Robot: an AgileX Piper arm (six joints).
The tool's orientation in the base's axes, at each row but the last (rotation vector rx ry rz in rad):
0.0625 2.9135 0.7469
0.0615 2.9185 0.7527
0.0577 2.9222 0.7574
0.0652 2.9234 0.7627
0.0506 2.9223 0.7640
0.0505 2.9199 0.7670
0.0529 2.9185 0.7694
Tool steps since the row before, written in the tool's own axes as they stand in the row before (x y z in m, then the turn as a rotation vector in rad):
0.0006 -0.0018 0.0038 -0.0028 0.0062 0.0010
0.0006 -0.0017 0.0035 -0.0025 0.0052 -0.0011
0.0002 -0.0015 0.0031 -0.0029 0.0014 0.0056
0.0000 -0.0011 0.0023 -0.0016 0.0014 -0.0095
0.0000 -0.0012 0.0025 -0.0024 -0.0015 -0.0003
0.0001 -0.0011 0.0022 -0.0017 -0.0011 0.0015
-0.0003 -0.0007 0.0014 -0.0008 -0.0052 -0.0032
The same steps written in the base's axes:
-0.0001 0.0003 -0.0042 0.0030 0.0057 0.0024
-0.0001 0.0002 -0.0039 0.0024 0.0038 0.0038
0.0002 0.0002 -0.0034 0.0036 0.0037 -0.0039
0.0003 0.0002 -0.0025 0.0004 -0.0035 0.0091
0.0003 0.0002 -0.0028 0.0023 -0.0016 -0.0002
0.0002 0.0001 -0.0025 0.0019 -0.0003 -0.0017
0.0005 0.0001 -0.0015 0.0004 -0.0061 0.0003

